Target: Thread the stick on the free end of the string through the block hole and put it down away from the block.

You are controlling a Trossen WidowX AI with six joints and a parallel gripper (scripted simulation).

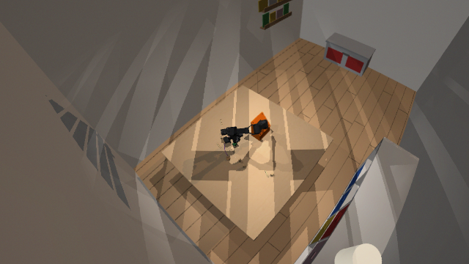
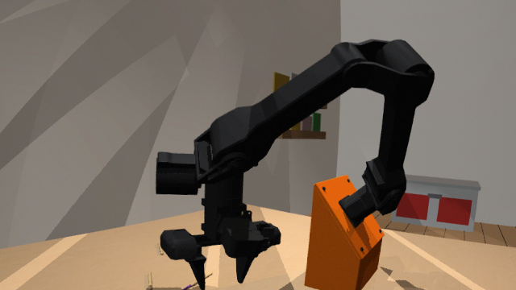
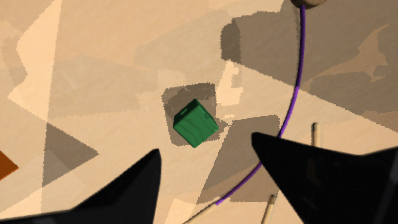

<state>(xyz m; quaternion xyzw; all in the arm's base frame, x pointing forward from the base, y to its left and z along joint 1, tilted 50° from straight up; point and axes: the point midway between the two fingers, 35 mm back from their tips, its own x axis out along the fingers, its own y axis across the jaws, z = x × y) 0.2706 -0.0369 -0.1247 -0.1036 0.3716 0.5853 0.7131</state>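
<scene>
Now: the green block 50 mm below my gripper tip. Also, from my gripper tip: thin wooden stick: 70 mm behind, 120 mm to the right, 60 mm below; then round wooden button: 150 mm ahead, 60 mm to the left, 50 mm below.
</scene>
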